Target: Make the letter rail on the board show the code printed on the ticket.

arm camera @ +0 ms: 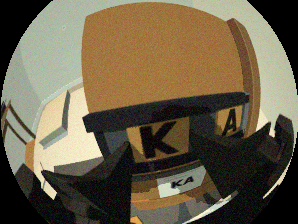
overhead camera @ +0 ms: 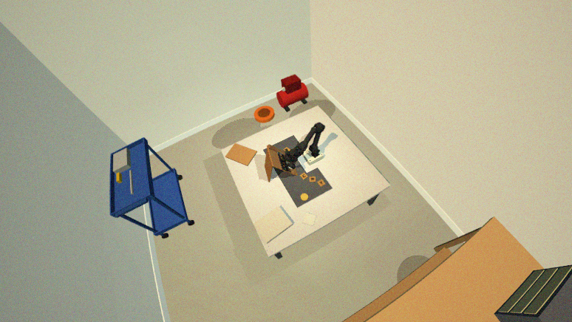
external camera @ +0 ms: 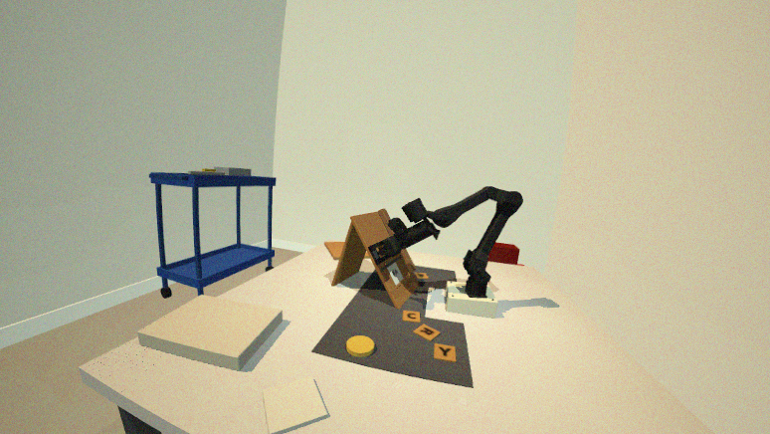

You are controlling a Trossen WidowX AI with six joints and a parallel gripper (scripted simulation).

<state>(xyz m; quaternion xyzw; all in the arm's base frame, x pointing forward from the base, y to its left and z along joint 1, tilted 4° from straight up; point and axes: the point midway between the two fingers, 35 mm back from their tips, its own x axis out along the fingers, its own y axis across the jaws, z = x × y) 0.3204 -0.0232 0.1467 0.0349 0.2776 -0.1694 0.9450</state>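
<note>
Now: gripper tip 6 cm past the white ticket, 1 cm to the left of it and 8 cm above it. From my gripper tip the other things lie so: pale pad (10 cm ahead, 52 cm to the left, 17 cm below); then yellow disc (1 cm ahead, 32 cm to the left, 16 cm below); then dark mat (15 cm behind, 1 cm to the left, 17 cm below).
</note>
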